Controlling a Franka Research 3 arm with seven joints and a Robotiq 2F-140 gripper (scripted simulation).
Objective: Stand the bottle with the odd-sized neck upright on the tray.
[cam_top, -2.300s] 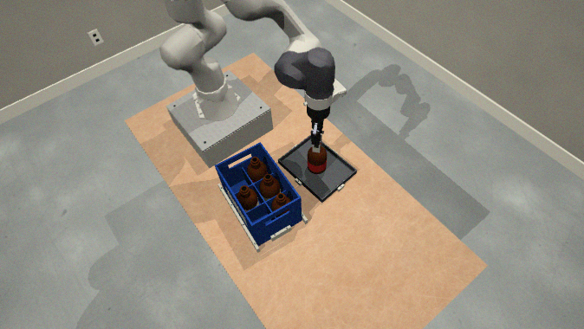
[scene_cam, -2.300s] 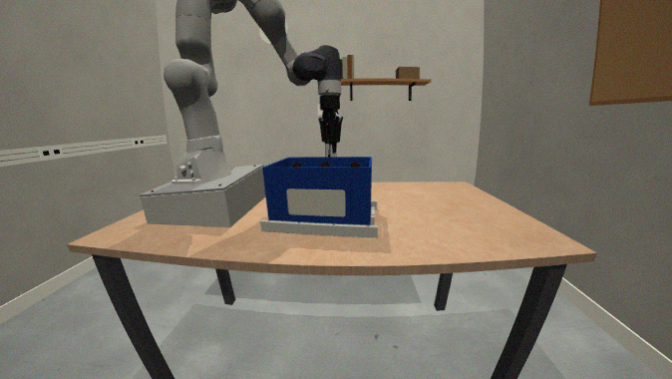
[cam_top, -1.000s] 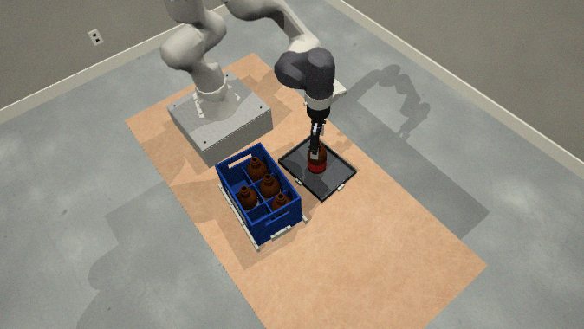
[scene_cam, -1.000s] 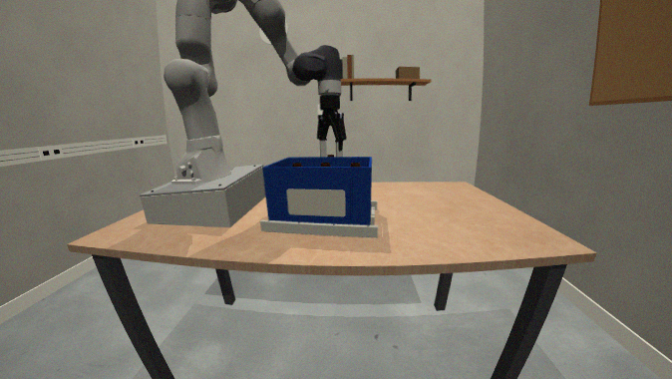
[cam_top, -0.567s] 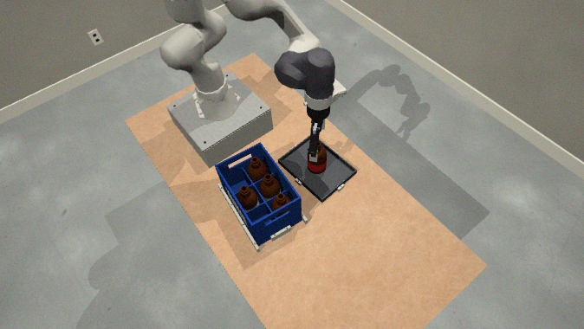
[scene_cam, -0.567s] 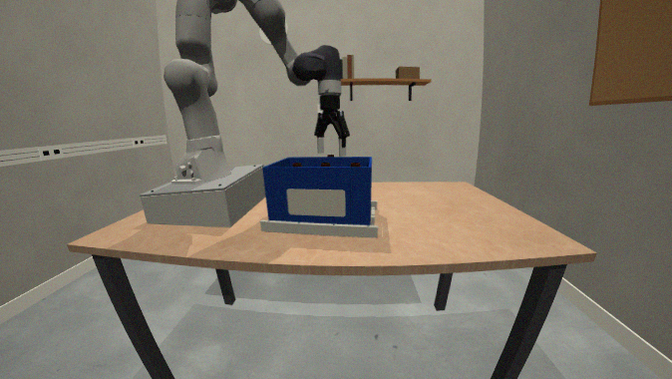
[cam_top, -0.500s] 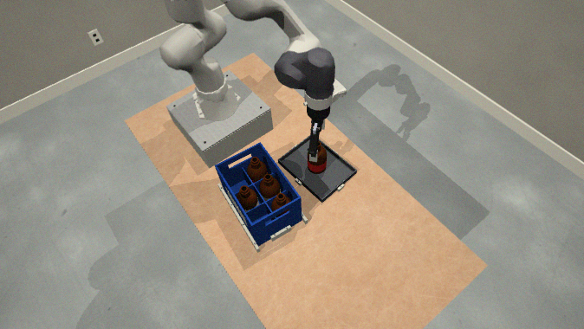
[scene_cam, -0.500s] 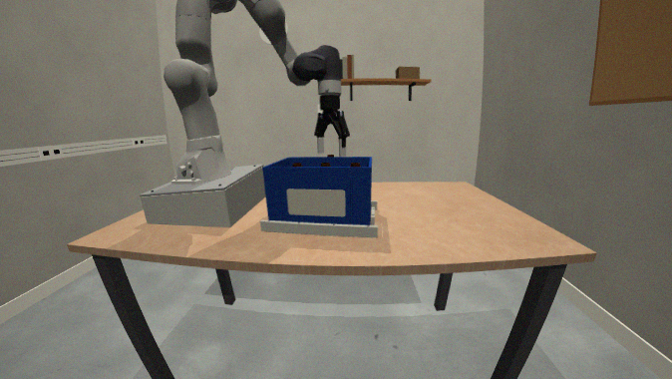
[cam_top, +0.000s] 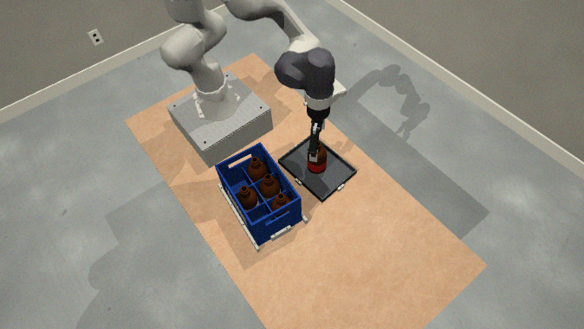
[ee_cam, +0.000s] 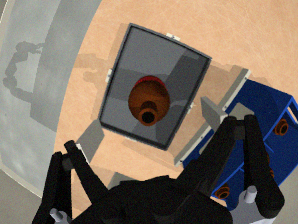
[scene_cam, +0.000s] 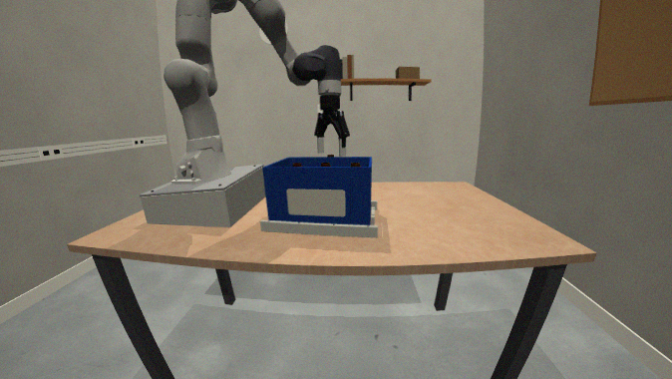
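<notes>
Right now my hand is 90 mm above the bottle. Also, from my hand: blue crate (30 mm ahead, 260 mm to the right, 90 mm below); dark grey tray (160 mm below).
</notes>
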